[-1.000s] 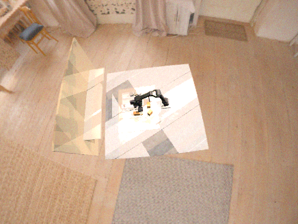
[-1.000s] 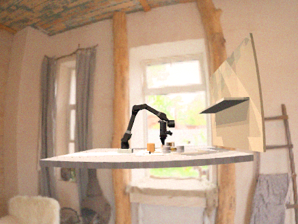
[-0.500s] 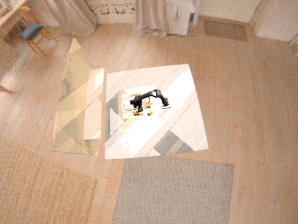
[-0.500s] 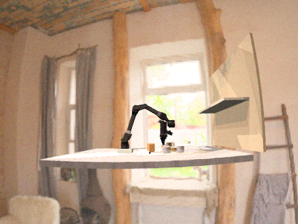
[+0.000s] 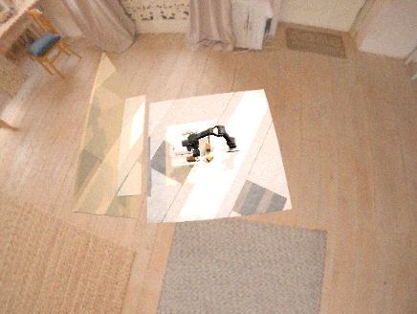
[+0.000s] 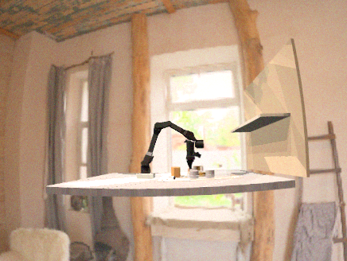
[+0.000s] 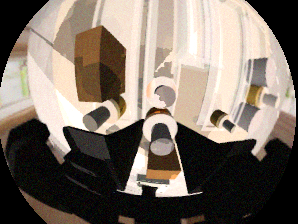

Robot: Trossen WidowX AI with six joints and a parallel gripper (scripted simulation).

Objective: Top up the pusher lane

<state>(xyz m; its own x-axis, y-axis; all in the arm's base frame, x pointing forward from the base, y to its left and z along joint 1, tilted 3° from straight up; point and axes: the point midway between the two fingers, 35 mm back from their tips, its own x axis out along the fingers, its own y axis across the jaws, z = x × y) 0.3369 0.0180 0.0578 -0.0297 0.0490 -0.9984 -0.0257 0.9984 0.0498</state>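
My gripper tip is 6 cm short of the brown block, 8 cm to the right of it and 1 cm above it. Round my gripper tip: tall panel 62 cm ahead, 1 cm to the right, 35 cm above; shelf 51 cm ahead, 1 cm to the right, 32 cm above.
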